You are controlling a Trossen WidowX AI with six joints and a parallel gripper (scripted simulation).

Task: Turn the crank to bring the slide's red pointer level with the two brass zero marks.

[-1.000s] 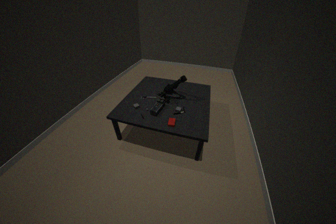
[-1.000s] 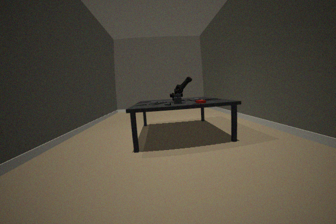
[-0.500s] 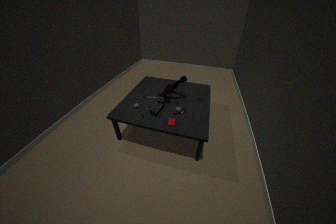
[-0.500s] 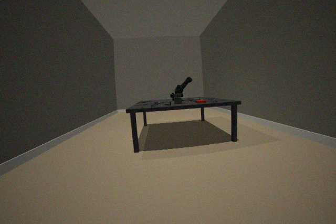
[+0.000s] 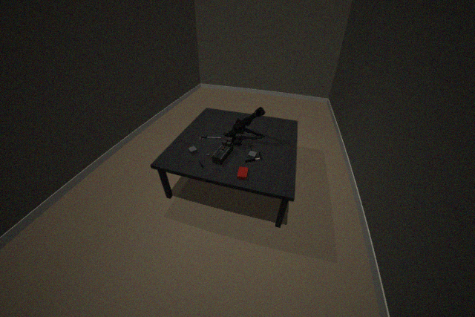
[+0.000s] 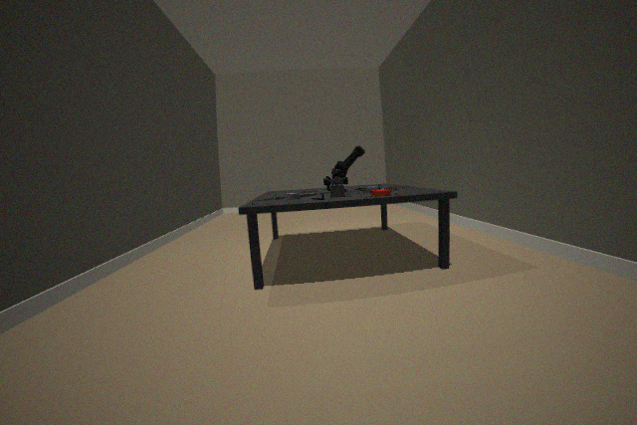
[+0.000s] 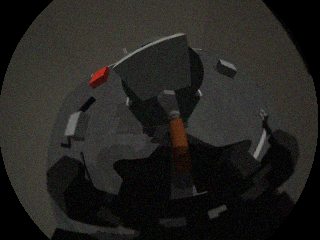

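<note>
Now: gripper tip 140 mm short of the red pointer, 50 mm below it and 30 mm to the left of it. Also, from my gripper tip: crank handle (30 mm above, 20 mm behind, 10 mm to the left).
</note>
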